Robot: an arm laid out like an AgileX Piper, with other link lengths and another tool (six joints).
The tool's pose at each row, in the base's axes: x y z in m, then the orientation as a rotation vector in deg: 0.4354 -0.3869 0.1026 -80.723 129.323 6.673; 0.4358 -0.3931 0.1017 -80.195 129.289 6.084; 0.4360 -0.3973 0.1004 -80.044 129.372 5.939; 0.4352 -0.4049 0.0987 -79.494 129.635 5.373; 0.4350 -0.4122 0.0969 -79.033 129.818 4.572; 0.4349 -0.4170 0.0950 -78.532 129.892 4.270; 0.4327 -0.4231 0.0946 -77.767 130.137 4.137; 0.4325 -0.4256 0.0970 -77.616 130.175 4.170; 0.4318 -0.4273 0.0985 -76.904 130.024 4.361; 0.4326 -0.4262 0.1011 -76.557 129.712 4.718; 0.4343 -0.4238 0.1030 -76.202 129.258 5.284; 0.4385 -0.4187 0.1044 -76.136 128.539 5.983; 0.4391 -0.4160 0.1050 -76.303 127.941 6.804; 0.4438 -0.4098 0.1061 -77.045 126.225 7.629; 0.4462 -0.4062 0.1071 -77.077 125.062 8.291; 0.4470 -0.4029 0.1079 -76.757 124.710 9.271
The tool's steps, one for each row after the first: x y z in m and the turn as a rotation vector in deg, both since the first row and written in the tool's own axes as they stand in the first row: 0.0054 -0.0031 -0.0010 0.590 -0.034 0.191; 0.0093 -0.0050 -0.0011 0.712 0.020 0.287; 0.0166 -0.0076 -0.0023 1.194 0.201 0.616; 0.0235 -0.0105 -0.0030 1.811 0.443 0.820; 0.0283 -0.0123 -0.0029 2.173 0.411 1.091; 0.0343 -0.0132 -0.0052 2.477 0.349 1.616; 0.0354 -0.0146 -0.0082 2.504 0.308 1.726; 0.0365 -0.0151 -0.0103 2.726 -0.152 2.119; 0.0341 -0.0157 -0.0120 2.753 -0.654 2.262; 0.0307 -0.0164 -0.0123 2.703 -1.343 2.390; 0.0244 -0.0179 -0.0105 2.543 -2.172 2.263; 0.0217 -0.0172 -0.0100 2.167 -2.858 2.068; 0.0144 -0.0186 -0.0074 1.933 -4.182 1.075; 0.0101 -0.0192 -0.0063 1.890 -5.296 0.697; 0.0068 -0.0185 -0.0057 1.507 -6.032 0.920
